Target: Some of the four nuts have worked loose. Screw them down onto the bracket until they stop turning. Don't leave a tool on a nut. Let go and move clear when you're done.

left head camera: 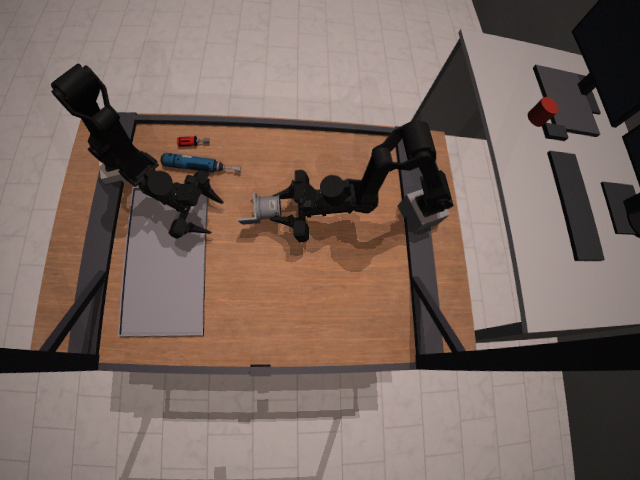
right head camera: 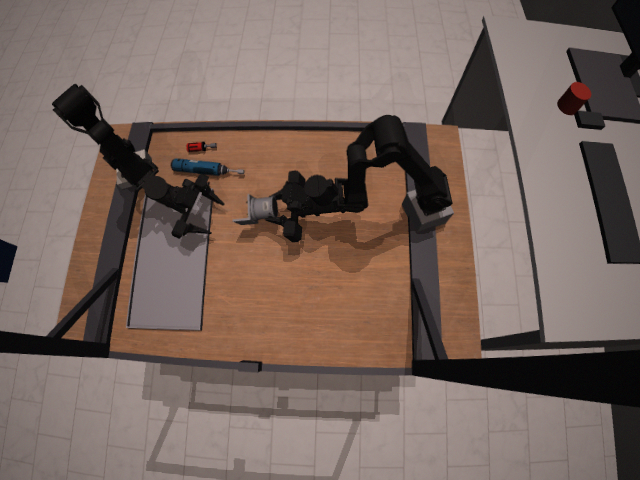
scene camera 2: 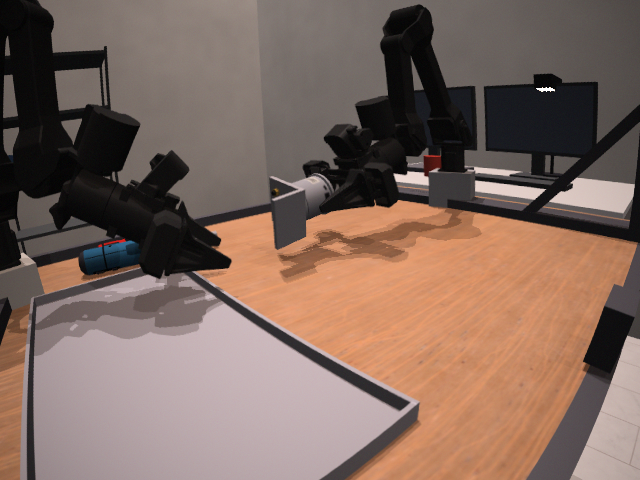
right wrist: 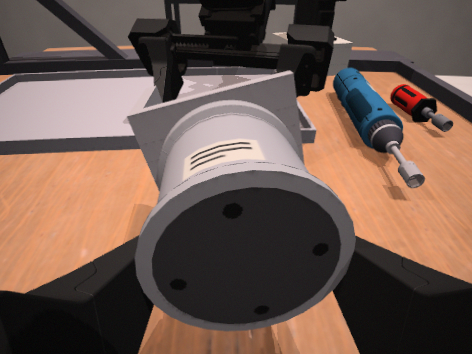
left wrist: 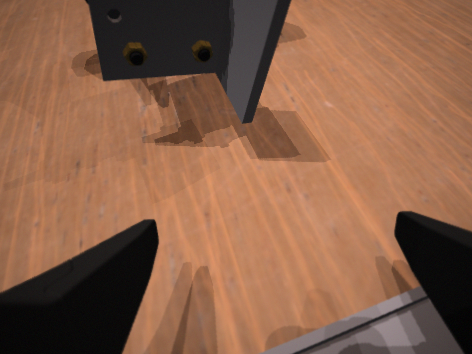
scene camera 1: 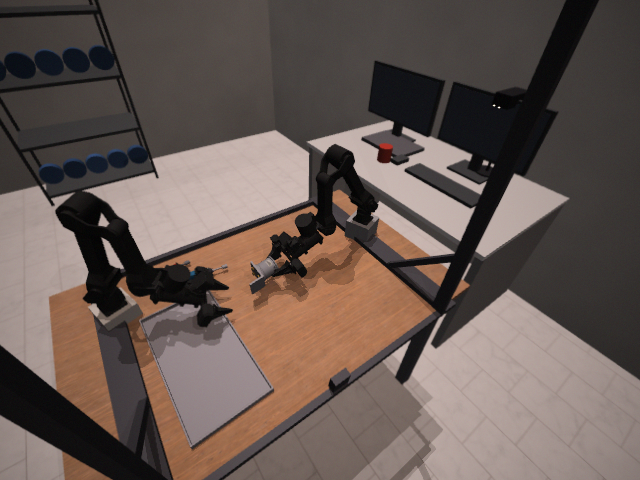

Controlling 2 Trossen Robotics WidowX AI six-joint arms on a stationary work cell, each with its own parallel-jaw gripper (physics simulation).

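Frame: origin at the left arm's base, x up, y ahead, z left, level; centimetres.
Seen in the pictures: left gripper, fingertip midpoint: [left head camera: 217, 217] [right head camera: 217, 218] [scene camera 2: 224, 252] [left wrist: 275, 226] [scene camera 1: 230, 299]; right gripper, fingertip midpoint: [left head camera: 270, 208] [right head camera: 266, 209] [scene camera 2: 307, 207] [right wrist: 243, 237] [left wrist: 153, 2] [scene camera 1: 267, 270]; left arm's base, link origin: [scene camera 1: 112, 305]; right arm's base, link origin: [left head camera: 428, 204] [right head camera: 430, 202] [scene camera 2: 453, 170] [scene camera 1: 363, 218].
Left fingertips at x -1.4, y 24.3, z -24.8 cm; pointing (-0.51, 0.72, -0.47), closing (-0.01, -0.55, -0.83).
Observation:
Offsets run from my left fingertips to a thing's top centre. "spot": to the spot under its first point.
A grey cylindrical housing {dx +7.6, dy +13.3, dz -2.3 cm} [left head camera: 267, 206] [right wrist: 232, 135] with an L-shaped bracket {dx +7.9, dy +8.8, dz -1.2 cm} [scene camera 2: 289, 219] [left wrist: 165, 25] is held above the table, the bracket facing the left arm. Two brass nuts [left wrist: 135, 53] [left wrist: 202, 51] show on the bracket face in the left wrist view, near a round hole {spot: dx +4.1, dy +11.2, dz +0.7 cm} [left wrist: 114, 15]; the upper part is cut off. My right gripper [right wrist: 243, 237] is shut on the housing's far end. My left gripper [left head camera: 216, 216] [scene camera 2: 224, 252] [left wrist: 275, 226] is open and empty, in front of the bracket. A blue driver {dx +0.2, dy -1.0, dz +18.7 cm} [left head camera: 188, 162] [right wrist: 367, 107] and a small red driver {dx -1.0, dy -1.7, dz +27.6 cm} [left head camera: 186, 141] [right wrist: 412, 102], both socket-tipped, lie on the table.
A shallow grey tray {dx -2.3, dy -16.4, dz -6.0 cm} [left head camera: 162, 289] [scene camera 2: 217, 392] lies below and beside the left gripper. A dark frame rail [left head camera: 258, 122] runs along the back of the table. A white desk [scene camera 1: 527, 217] with monitors and a red cup [scene camera 1: 384, 153] stands at the right.

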